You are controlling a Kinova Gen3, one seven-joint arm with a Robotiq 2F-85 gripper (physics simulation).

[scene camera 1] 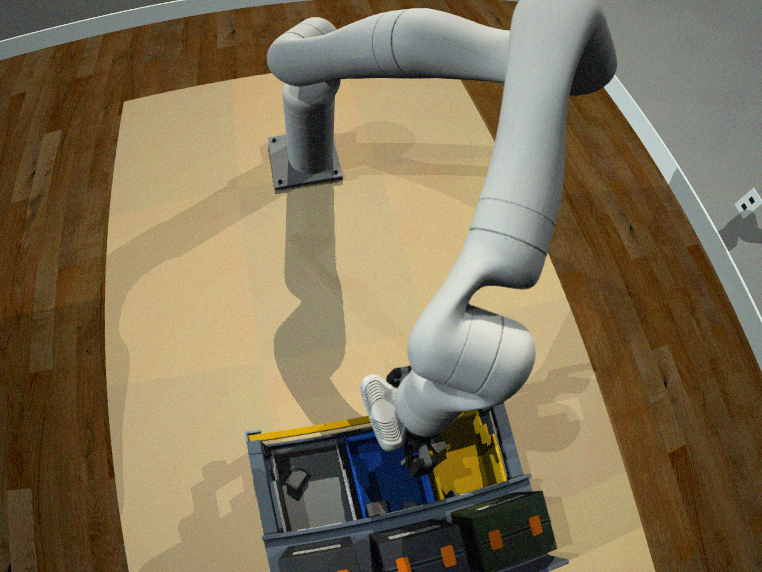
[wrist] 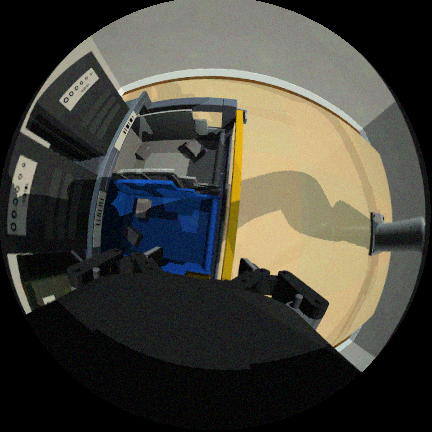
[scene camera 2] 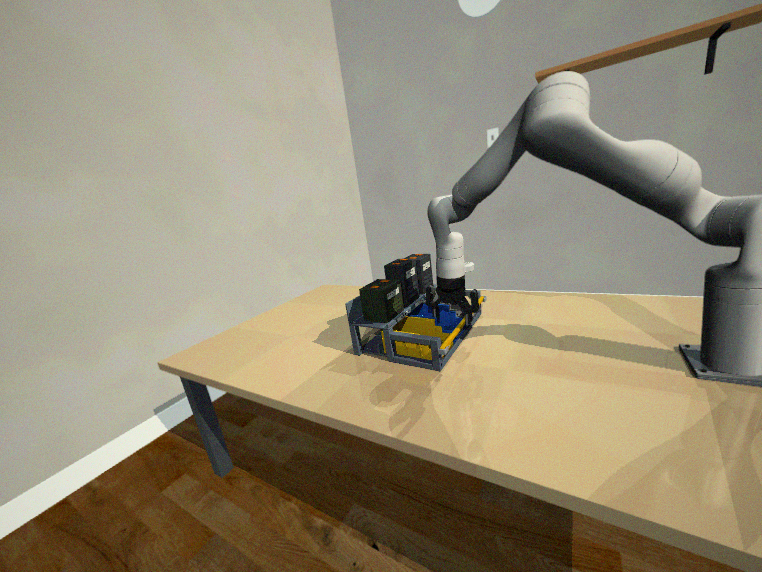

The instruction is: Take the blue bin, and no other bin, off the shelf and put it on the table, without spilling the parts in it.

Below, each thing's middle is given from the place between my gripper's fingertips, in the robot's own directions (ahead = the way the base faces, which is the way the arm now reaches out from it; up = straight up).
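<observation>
My hand is 20 mm past the yellow bar (scene camera 1: 361,420) and 30 mm to the left of it. The yellow bin (scene camera 1: 471,460) is 60 mm ahead of my hand, 90 mm to the left of it and 20 mm below it. As for the blue bin (scene camera 1: 377,475), it sits 20 mm to the right of my hand, 80 mm ahead of it and 20 mm below it, while the grey bin (scene camera 1: 323,498) is 130 mm to the right of my hand, 100 mm ahead of it and 20 mm below it.
</observation>
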